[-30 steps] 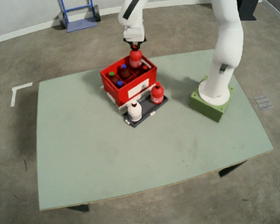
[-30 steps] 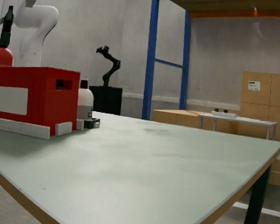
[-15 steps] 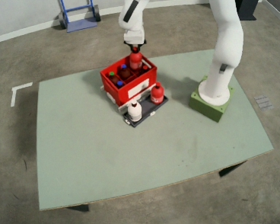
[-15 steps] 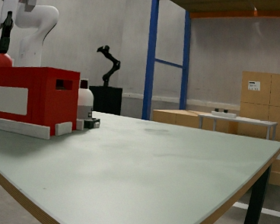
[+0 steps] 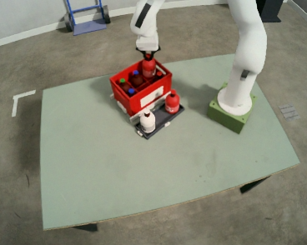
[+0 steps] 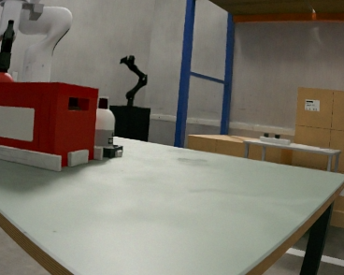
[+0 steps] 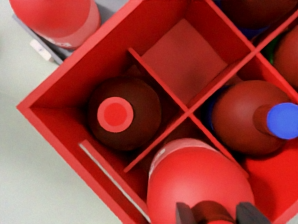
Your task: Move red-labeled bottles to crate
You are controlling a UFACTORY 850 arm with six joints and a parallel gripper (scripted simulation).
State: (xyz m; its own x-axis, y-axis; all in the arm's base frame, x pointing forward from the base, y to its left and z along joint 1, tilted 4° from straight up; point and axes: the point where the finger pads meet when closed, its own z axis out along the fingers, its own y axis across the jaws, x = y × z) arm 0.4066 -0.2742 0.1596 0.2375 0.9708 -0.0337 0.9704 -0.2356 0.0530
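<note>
Right now my hand is 60 mm short of the red crate, 80 mm to the right of it and 150 mm above it. Also, from my hand: white bottle (60 mm ahead, 300 mm to the left, 150 mm below); dark grey tray (10 mm behind, 250 mm to the left, 220 mm below); red-capped bottle (90 mm behind, 210 mm to the left, 150 mm below).
</note>
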